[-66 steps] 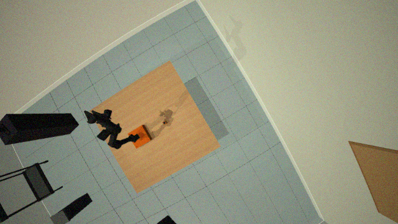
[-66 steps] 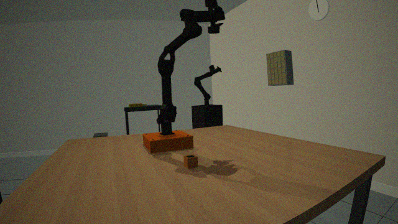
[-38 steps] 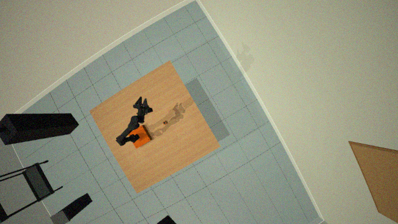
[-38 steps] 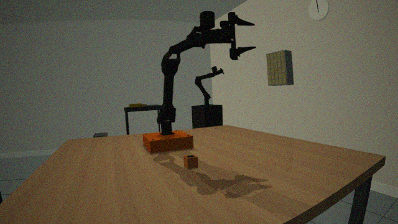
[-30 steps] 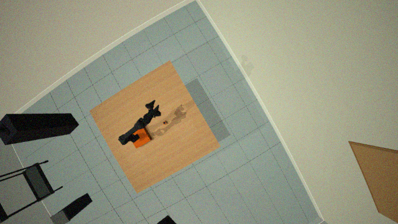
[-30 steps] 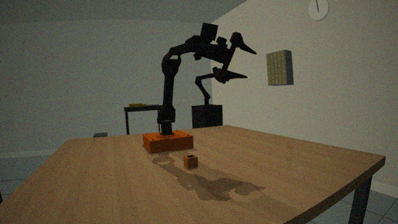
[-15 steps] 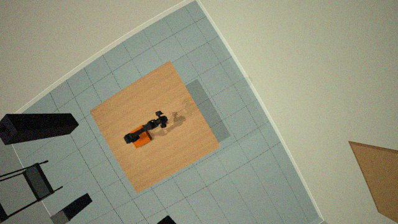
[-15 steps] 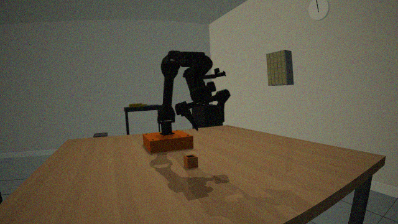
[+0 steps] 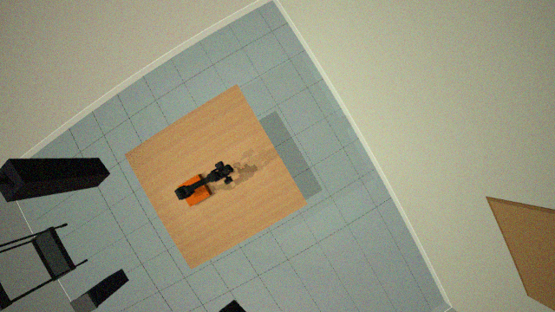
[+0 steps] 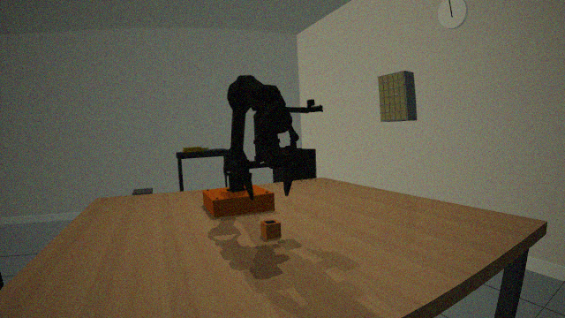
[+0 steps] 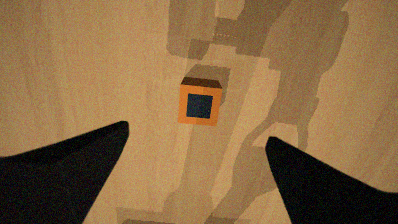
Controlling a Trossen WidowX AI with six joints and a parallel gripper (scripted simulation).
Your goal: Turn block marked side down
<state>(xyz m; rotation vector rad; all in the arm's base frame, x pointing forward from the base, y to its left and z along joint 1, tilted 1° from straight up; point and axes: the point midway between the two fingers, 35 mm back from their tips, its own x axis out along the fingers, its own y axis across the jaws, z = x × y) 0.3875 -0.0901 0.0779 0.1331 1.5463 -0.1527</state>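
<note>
Right now my gripper tip is 70 mm above the block.
</note>
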